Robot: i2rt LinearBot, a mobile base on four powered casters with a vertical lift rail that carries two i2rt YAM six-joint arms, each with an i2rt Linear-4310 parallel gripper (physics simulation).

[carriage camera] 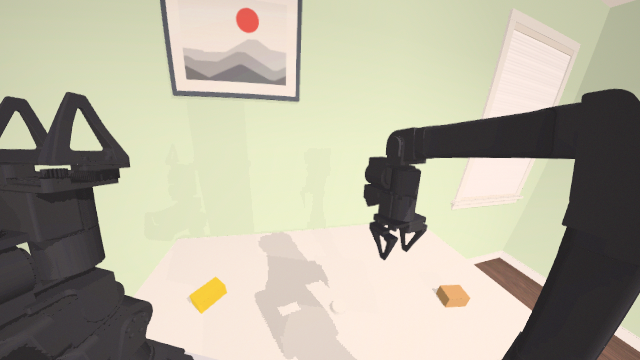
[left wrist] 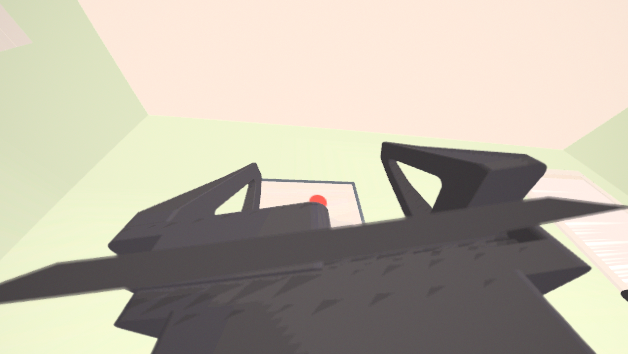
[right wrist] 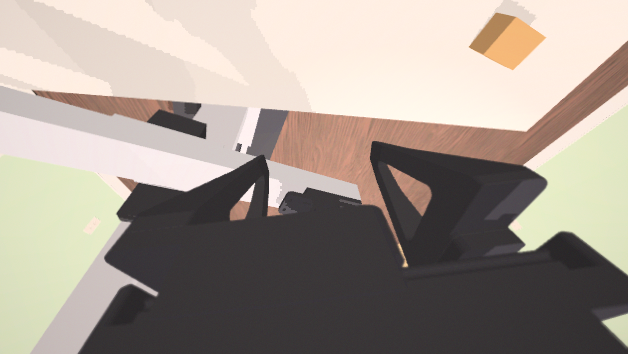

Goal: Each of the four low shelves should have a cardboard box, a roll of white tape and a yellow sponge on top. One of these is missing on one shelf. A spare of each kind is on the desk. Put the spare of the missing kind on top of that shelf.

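Places are measured from the left arm's base along level axes (x right, y ahead, z up), in millimetres.
Pixels of known places: left gripper, fingertip midpoint: (carriage camera: 44, 95) (left wrist: 318, 159); right gripper, fingertip midpoint: (carriage camera: 393, 254) (right wrist: 318, 156).
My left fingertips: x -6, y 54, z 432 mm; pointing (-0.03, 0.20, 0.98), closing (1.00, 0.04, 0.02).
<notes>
Behind a point stands the place of what it marks.
The white desk (carriage camera: 400, 325) {y 277, x 599, z -230 mm} (right wrist: 380, 75) {y 232, x 664, z -230 mm} bears a yellow sponge (carriage camera: 208, 295) {y 260, x -82, z -185 mm} at the left in the carriage view, a small white roll of tape (carriage camera: 339, 306) {y 309, x 384, z -206 mm} near the middle, and an orange-brown cardboard box (carriage camera: 454, 296) {y 368, x 827, z -180 mm} (right wrist: 510, 44) {y 388, x 832, z -180 mm} at the right. My right gripper (carriage camera: 395, 254) {y 232, x 478, z 125 mm} (right wrist: 318, 156) {y 232, x 478, z 125 mm} is partly open and empty, pointing down above the desk, between the tape and the box as seen in the carriage view. My left gripper (carriage camera: 45, 97) {y 54, x -6, z 432 mm} (left wrist: 318, 159) {y 54, x -6, z 432 mm} is open and empty, pointing up at the far left, apart from the desk. The low shelves do not show.
A framed picture (carriage camera: 299, 50) {y 766, x 125, z 705 mm} (left wrist: 358, 200) {y 765, x 125, z 808 mm} hangs on the green wall, left of a window with a blind (carriage camera: 537, 75) {y 1311, x 1762, z 865 mm}. Wooden floor (carriage camera: 510, 275) {y 1237, x 2290, z -949 mm} (right wrist: 325, 145) {y -481, x 975, z -950 mm} shows beyond the desk's edge. Grey and white robot body parts (right wrist: 100, 135) {y 45, x 241, z -11 mm} cross the right wrist view.
</notes>
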